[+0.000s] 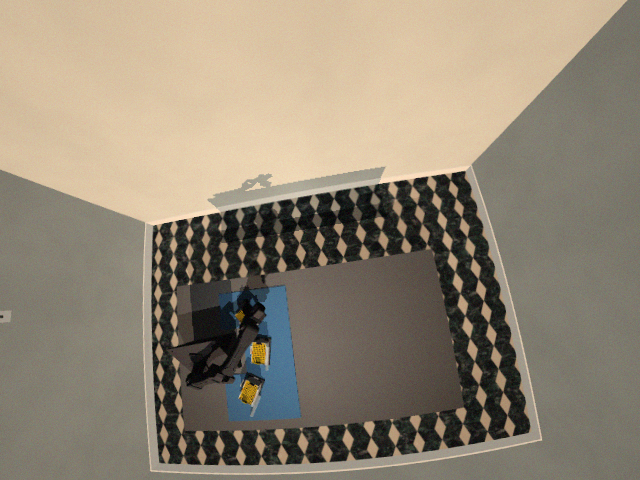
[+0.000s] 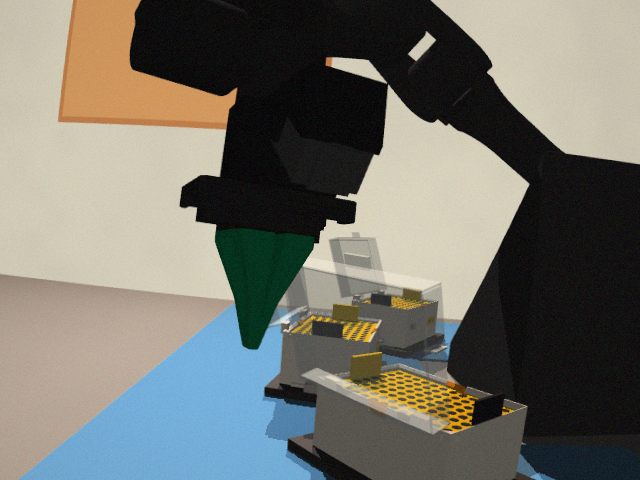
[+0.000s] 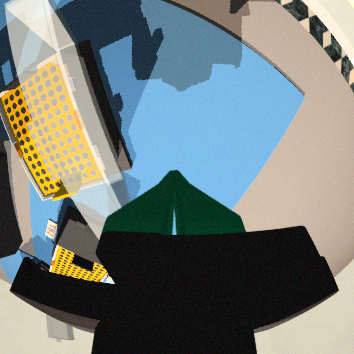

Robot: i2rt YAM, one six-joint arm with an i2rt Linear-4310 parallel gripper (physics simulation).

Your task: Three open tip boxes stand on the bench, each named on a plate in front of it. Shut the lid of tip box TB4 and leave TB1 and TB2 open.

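Pixels of known places: gripper, between the fingertips: [image 2: 250,348] [image 3: 173,177]; arm's base, origin of its link: [image 1: 200,362] [image 2: 631,288].
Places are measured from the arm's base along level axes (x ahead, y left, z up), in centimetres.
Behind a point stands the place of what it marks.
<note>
The nearest box TB4 [image 1: 239,315] @[y 26.3, x 21.3, z -6.7 cm] [image 2: 413,444] [image 3: 17,117] @[y 25.2, x 21.7, z -6.7 cm] shows its yellow tip rack. Its name plate is hidden. Its clear lid [image 2: 372,275] @[y 31.6, x 29.3, z 2.2 cm] [image 3: 32,30] is raised on its hinge and leans inward, partly over the rack. My gripper [image 2: 250,345] @[y 28.3, x 36.7, z -3.6 cm] [image 3: 173,177] @[y 28.3, x 36.7, z -3.6 cm] is shut and empty, pointing down on the lid's outer side; whether a finger touches the lid cannot be told. The middle box TB2 [image 1: 259,353] @[y 4.5, x 33.8, z -6.6 cm] [image 2: 330,356] [image 3: 77,262] @[y 10.4, x 33.0, z -5.3 cm] and the far box TB1 [image 1: 250,393] [image 2: 395,322] have open tops. TB1's lid [image 2: 356,258] @[y 30.2, x 30.4, z 3.0 cm] stands up; TB2's lid is mostly hidden behind the gripper.
The boxes stand in a row on a blue mat [image 1: 286,382] @[y -13.6, x 47.9, z -12.4 cm] [image 2: 155,413] @[y 20.9, x 46.4, z -12.3 cm] [image 3: 215,125] @[y 32.6, x 40.5, z -12.4 cm] on the brown bench [image 1: 372,330] @[y 15.0, x 99.6, z -12.7 cm]. The black arm [image 1: 240,346] @[y 15.7, x 36.9, z 24.9 cm] [image 2: 449,87] @[y 4.6, x 23.6, z 19.7 cm] reaches over the row from its base side. A small name plate [image 3: 51,228] @[y 5.5, x 26.8, z -12.2 cm] stands by the middle box.
</note>
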